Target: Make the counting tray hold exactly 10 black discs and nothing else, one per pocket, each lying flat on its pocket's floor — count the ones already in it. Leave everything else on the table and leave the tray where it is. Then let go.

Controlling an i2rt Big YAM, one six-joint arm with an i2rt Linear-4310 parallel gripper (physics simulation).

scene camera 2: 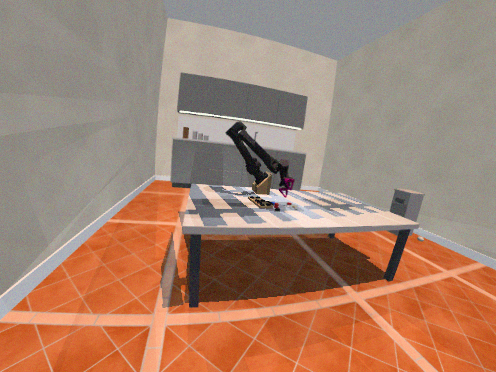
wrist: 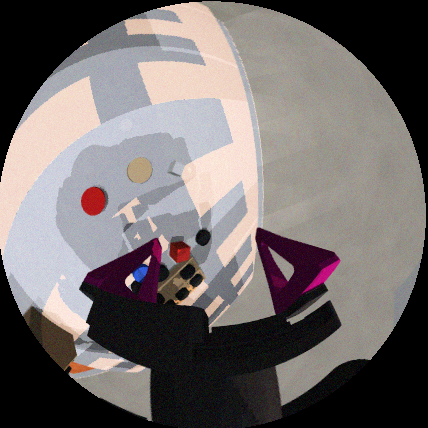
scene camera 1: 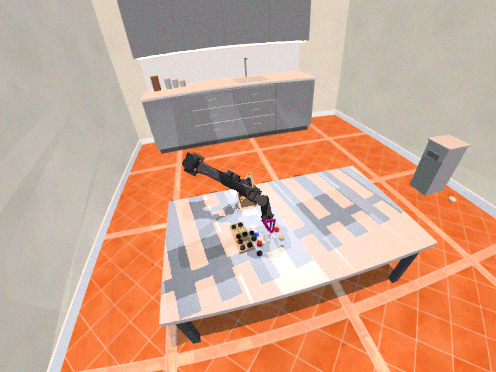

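Observation:
The wooden counting tray (scene camera 1: 237, 231) (scene camera 2: 268, 206) (wrist: 175, 284) stands on the table with several black discs in its pockets. The exact count is too small to tell, and my gripper hides part of the tray in the wrist view. Two black discs, one (scene camera 1: 254, 238) (wrist: 161, 272) and another (scene camera 1: 252, 233), lie close beside its right side. Another black disc (scene camera 1: 259, 253) (wrist: 203, 237) lies on the table, apart from the tray. My gripper (scene camera 1: 270, 227) (scene camera 2: 286, 188) (wrist: 206, 238) is open and empty, above the table to the right of the tray.
A red cube (scene camera 1: 259, 243) (wrist: 180, 251) and a blue piece (scene camera 1: 256, 234) (wrist: 141, 273) are near the tray. A red disc (scene camera 1: 276, 229) (wrist: 93, 201), a tan disc (scene camera 1: 281, 238) (wrist: 139, 170) and a whitish cube (scene camera 1: 282, 244) (wrist: 176, 169) lie farther right.

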